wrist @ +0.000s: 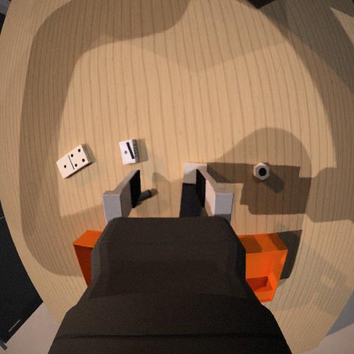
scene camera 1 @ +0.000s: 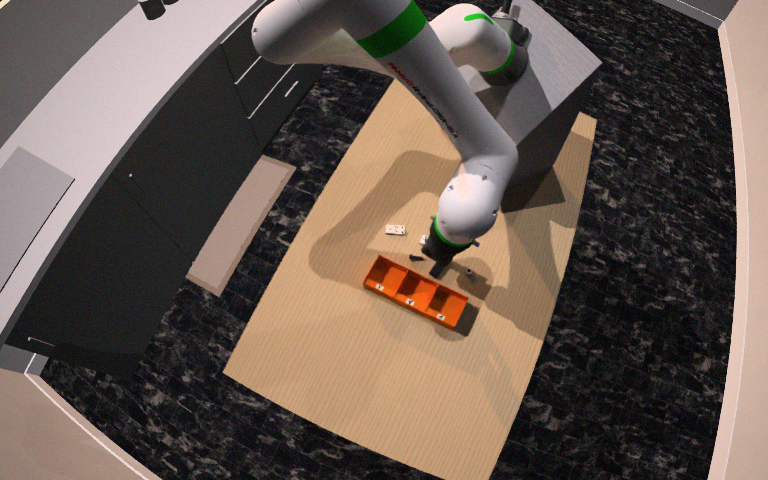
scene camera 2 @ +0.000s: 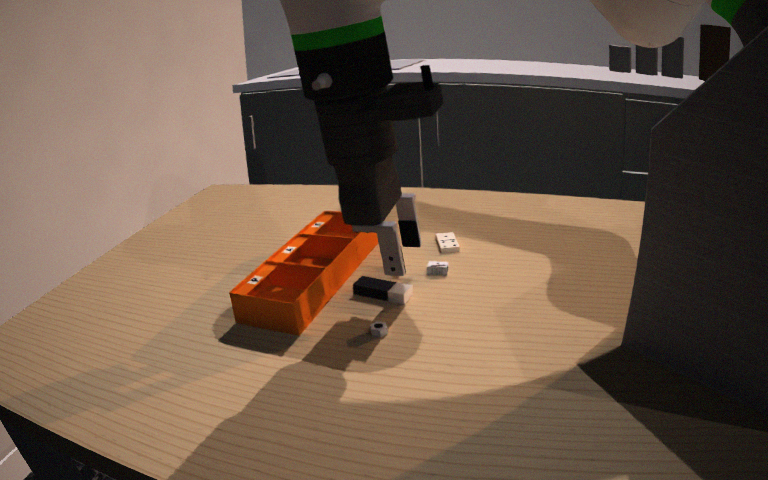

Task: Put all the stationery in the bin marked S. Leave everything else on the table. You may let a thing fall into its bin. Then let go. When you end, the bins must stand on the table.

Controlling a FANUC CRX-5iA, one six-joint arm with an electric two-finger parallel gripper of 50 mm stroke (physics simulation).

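Where they show: gripper, fingertip midpoint: (scene camera 2: 404,259); arm's base, link origin: (scene camera 1: 502,60).
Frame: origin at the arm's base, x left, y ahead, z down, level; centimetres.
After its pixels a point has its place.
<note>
A black-and-white eraser (scene camera 1: 438,268) @(y 49.1, x -1.1, z 31.2 cm) (scene camera 2: 373,288) @(y 48.9, x -0.2, z 31.2 cm) (wrist: 195,173) lies behind the orange three-part bin block (scene camera 1: 425,310) @(y 61.7, x -0.6, z 28.4 cm) (scene camera 2: 339,272) @(y 53.6, x -2.5, z 30.6 cm) (wrist: 262,243). A small white pencil sharpener (scene camera 1: 423,240) @(y 42.8, x -7.2, z 31.3 cm) (scene camera 2: 437,268) @(y 42.4, x -6.5, z 31.6 cm) (wrist: 128,152) lies farther from the bins. The bins stand on the table; their small labels are too blurred to read surely. My gripper (scene camera 2: 402,259) @(y 45.8, x -2.8, z 28.6 cm) (wrist: 167,180) is open and empty, pointing down above the table. In the wrist view its right finger overlaps the eraser and its left finger is near the bolt. The gripper body hides part of the bins.
A white domino (scene camera 1: 395,229) @(y 42.1, x -15.3, z 31.7 cm) (scene camera 2: 447,242) @(y 42.0, x -14.6, z 31.8 cm) (wrist: 74,161) lies beyond the sharpener. A dark bolt (scene camera 1: 416,258) @(y 48.2, x -7.4, z 31.7 cm) (wrist: 144,195) lies between sharpener and bins. A hex nut (scene camera 1: 468,273) @(y 47.7, x 6.8, z 31.7 cm) (scene camera 2: 379,332) @(y 46.6, x 7.6, z 31.9 cm) (wrist: 255,172) lies beside the eraser. The grey robot pedestal (scene camera 1: 557,73) @(y 5.1, x 14.3, z -5.8 cm) (scene camera 2: 707,226) @(y 16.3, x 12.7, z 17.3 cm) stands at the table's side.
</note>
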